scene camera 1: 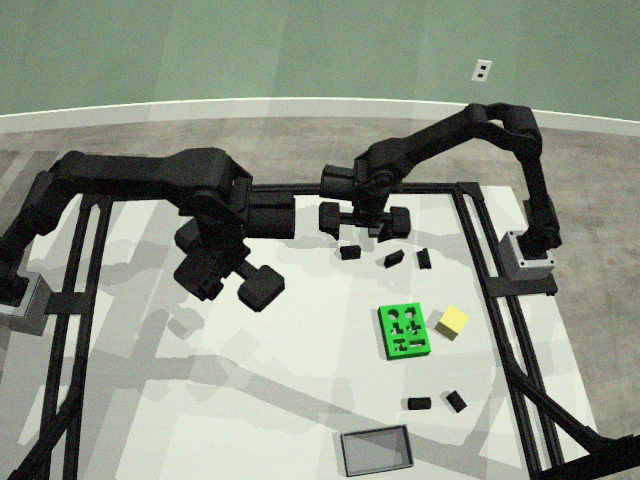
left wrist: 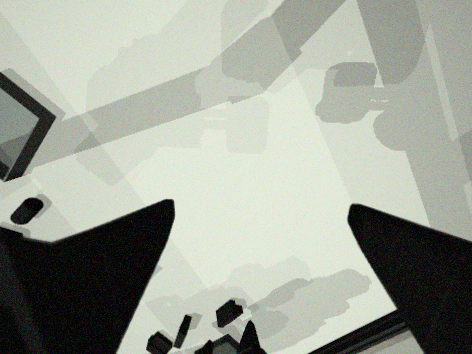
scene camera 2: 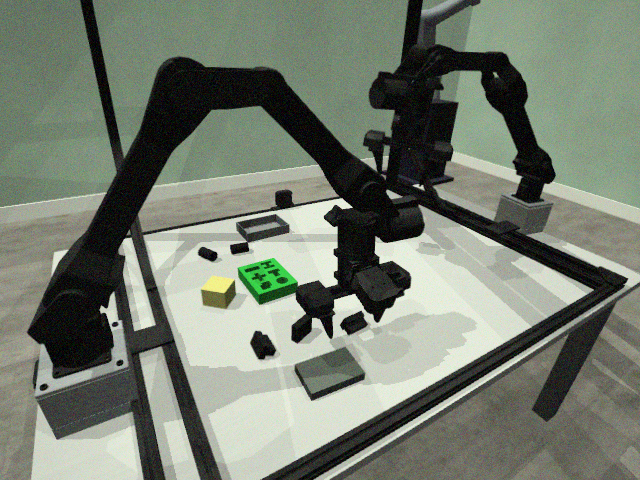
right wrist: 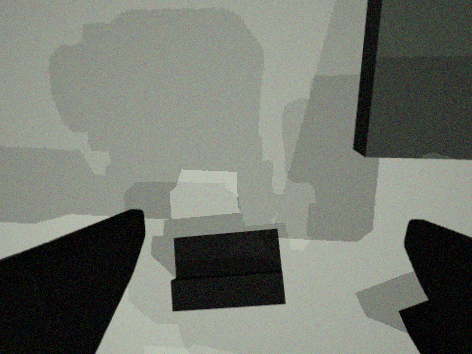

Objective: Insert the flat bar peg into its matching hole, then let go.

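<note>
The likely flat bar peg, a thin black block (scene camera 1: 393, 258) (scene camera 2: 301, 328) (left wrist: 184, 331), lies on the table between two other black pegs; the right fingertip partly hides it in the right wrist view. The green board (scene camera 1: 383, 330) (scene camera 2: 262, 297) has six holes, including a straight slot (scene camera 1: 417, 343) (scene camera 2: 251, 269). My right gripper (scene camera 1: 359, 238) (scene camera 2: 355, 328) (right wrist: 274, 227) is open, low over a stepped black peg (scene camera 1: 350, 252) (left wrist: 229, 313) (right wrist: 228, 270), which shows between its fingertips in the right wrist view. My left gripper (scene camera 2: 404, 183) (left wrist: 260, 209) is open, high above the table, away from the board.
Another black peg (scene camera 1: 423, 258) (scene camera 2: 262, 345) lies beside the bar. A grey slab (scene camera 2: 329, 373) (right wrist: 425, 100) lies near the right gripper. A yellow cube (scene camera 1: 451, 322) (scene camera 2: 218, 291) stands beside the board. Two black pegs (scene camera 1: 419, 403) (scene camera 1: 456, 401) lie between board and grey tray (scene camera 1: 343, 456) (scene camera 2: 264, 235).
</note>
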